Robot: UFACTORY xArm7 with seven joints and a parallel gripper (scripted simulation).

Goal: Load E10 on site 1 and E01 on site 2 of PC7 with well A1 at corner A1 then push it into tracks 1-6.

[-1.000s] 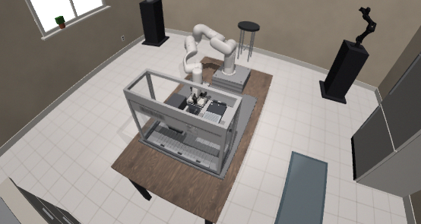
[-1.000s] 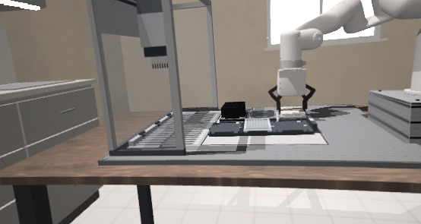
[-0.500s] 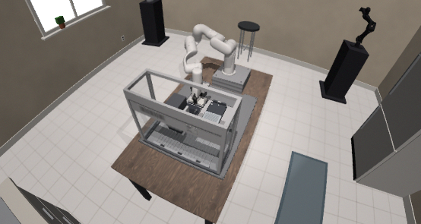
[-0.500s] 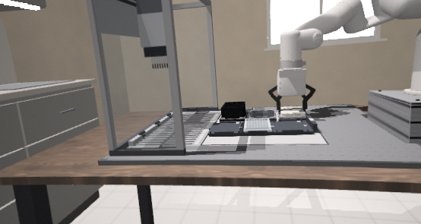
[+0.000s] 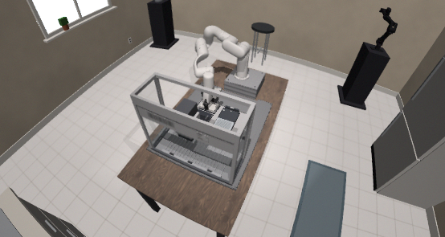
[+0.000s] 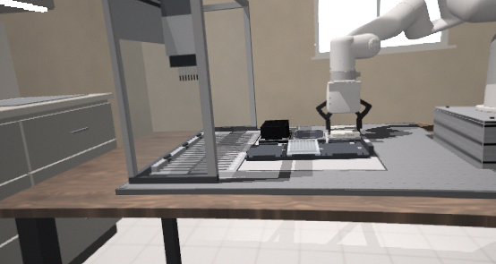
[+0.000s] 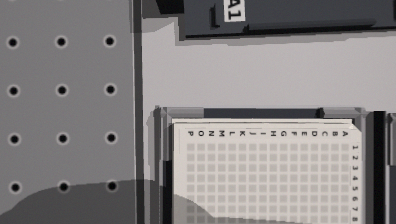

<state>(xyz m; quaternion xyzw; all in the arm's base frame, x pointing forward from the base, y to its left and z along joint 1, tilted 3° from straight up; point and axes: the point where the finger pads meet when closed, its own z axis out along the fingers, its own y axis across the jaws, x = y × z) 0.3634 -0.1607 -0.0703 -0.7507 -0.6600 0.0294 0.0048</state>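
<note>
Right now the nest S1 is 2 cm below my hand. Also, from my hand: A1 tag: 16 cm ahead, 4 cm to the left, 2 cm below; then nest S2: 11 cm ahead, 2 cm to the right, 2 cm below; then pale apron: 12 cm ahead, 10 cm to the left, 3 cm below.
</note>
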